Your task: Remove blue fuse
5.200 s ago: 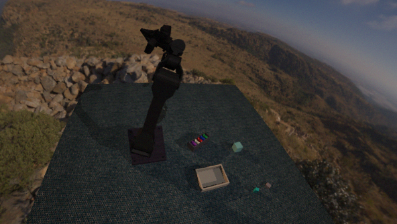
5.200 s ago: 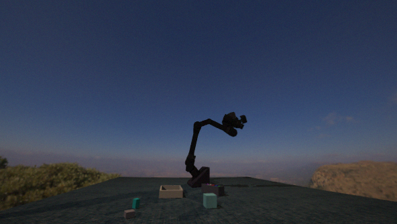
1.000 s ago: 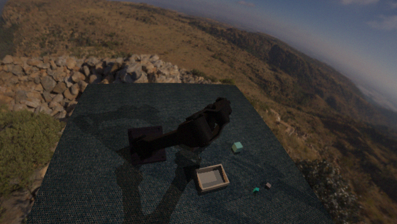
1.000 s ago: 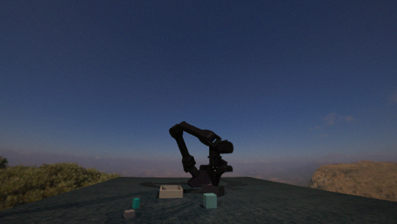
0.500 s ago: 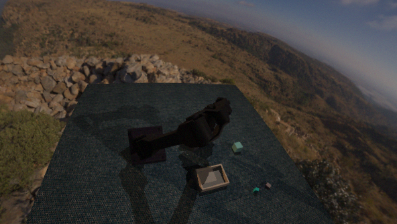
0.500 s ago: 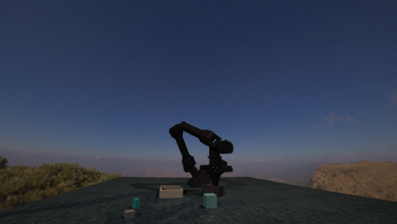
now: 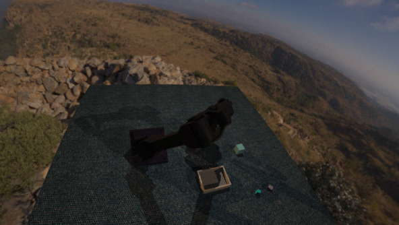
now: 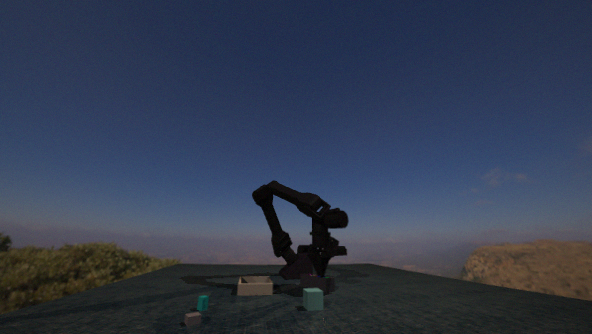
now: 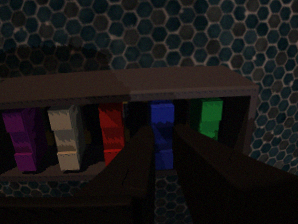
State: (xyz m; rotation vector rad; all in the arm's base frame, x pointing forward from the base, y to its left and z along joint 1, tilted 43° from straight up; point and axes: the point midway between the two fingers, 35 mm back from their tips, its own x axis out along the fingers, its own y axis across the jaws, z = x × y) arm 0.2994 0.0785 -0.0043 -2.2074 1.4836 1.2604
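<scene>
Now: gripper tip 20 mm past the red fuse, 10 mm to the left of it and 10 mm above it. Round my gripper tip: green fuse 20 mm ahead, 10 mm to the left, 10 mm below; then blue fuse 10 mm below; then cream fuse 30 mm behind, 20 mm to the right, 10 mm below.
</scene>
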